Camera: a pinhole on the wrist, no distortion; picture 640 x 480 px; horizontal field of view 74.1 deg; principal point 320.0 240.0 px. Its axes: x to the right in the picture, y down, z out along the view. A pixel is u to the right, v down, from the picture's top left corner.
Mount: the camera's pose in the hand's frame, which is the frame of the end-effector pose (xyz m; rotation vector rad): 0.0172 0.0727 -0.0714 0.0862 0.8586 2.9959
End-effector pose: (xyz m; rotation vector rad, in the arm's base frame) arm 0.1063 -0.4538 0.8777 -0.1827 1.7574 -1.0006
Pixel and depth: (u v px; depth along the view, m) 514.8 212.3 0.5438
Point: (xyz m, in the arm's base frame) 0.6448 -0.2927 0.7057
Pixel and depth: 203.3 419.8 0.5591
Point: 0.5090 -0.7417 0.5729
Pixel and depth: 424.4 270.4 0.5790
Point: 0.6362 -0.4204 0.6577
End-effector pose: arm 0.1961 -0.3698 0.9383 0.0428 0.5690 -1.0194
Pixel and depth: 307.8 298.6 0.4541
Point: 0.5774 -0.3771 1.1491
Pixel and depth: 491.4 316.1 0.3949
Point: 0.4664 -0.2435 1.2062
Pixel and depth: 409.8 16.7 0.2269
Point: 0.4560 -0.2157 0.9304
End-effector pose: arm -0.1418 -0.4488 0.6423 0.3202 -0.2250 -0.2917
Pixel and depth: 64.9 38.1 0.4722
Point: 0.2386 -0.1512 1.0506
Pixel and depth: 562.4 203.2 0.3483
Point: -0.2774 -0.1945 0.9140
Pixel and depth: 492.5 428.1 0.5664
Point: -0.4143 -0.3915 1.1791
